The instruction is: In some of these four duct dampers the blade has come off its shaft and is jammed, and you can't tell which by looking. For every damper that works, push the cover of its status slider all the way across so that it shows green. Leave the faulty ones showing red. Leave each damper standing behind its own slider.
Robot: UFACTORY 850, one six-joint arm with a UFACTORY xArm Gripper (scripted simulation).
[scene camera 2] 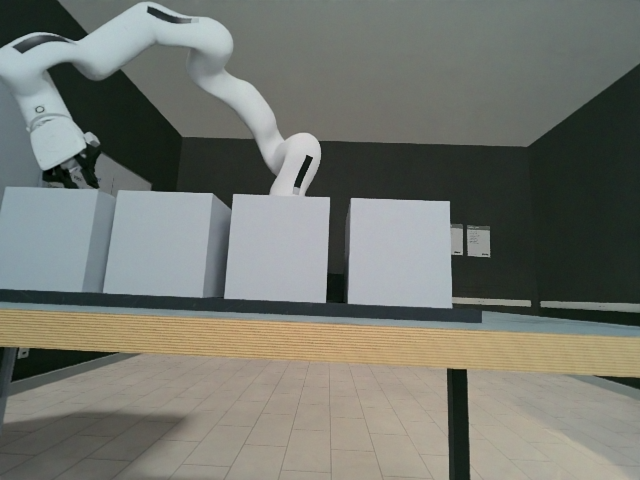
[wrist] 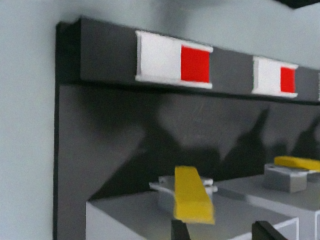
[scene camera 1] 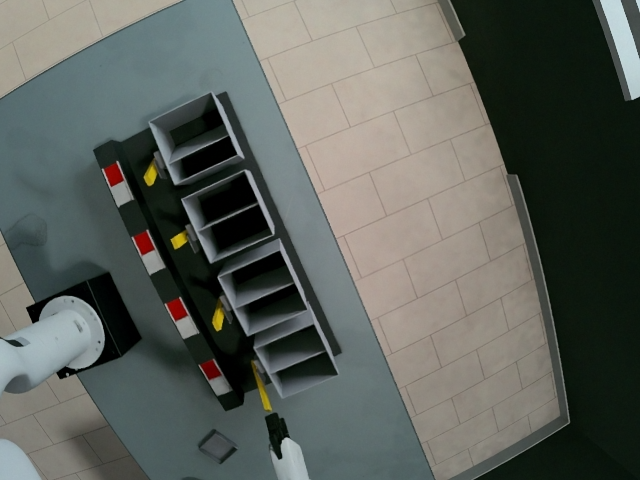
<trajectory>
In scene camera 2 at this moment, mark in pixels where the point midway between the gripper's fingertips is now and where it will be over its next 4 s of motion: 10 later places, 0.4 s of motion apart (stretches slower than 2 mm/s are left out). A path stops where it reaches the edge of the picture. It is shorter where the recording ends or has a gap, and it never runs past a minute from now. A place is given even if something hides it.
The gripper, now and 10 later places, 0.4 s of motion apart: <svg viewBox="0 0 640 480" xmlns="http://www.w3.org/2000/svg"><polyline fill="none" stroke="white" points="85,191 90,169 93,151 108,149 152,151 187,153 193,157 203,178 206,184 206,185 206,190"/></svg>
</trajectory>
